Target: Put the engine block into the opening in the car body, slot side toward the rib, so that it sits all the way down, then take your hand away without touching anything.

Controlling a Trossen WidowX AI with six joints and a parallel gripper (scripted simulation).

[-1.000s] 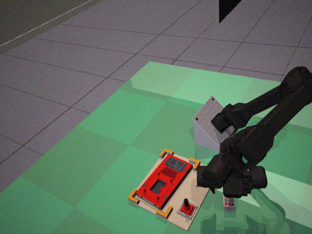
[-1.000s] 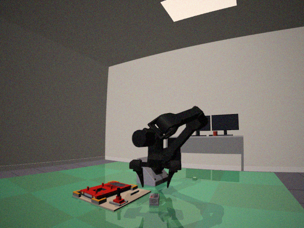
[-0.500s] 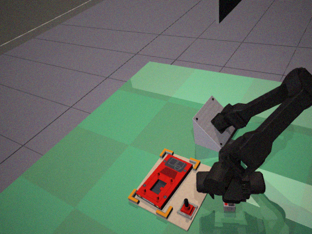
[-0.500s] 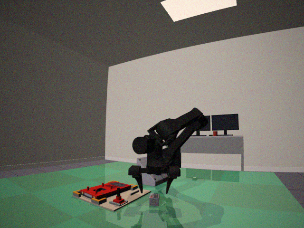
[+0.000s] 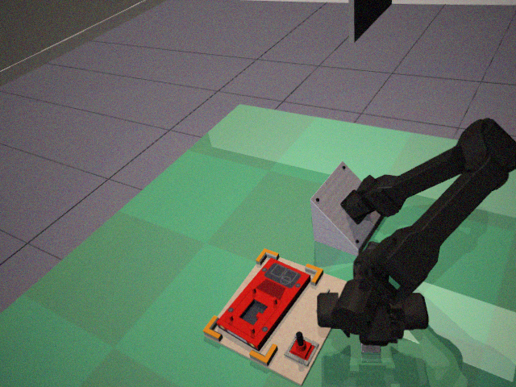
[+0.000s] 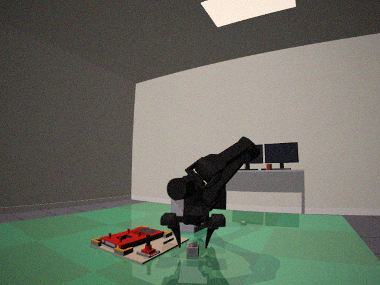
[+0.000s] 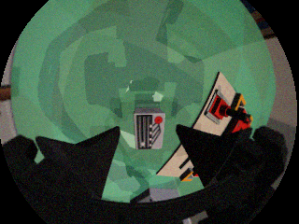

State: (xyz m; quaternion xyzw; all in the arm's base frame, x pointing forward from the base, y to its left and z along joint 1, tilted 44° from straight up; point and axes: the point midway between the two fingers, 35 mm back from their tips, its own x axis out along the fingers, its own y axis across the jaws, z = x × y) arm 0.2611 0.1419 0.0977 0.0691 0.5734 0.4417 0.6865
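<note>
Now: the grey engine block 1 cm below my gripper tip.
</note>
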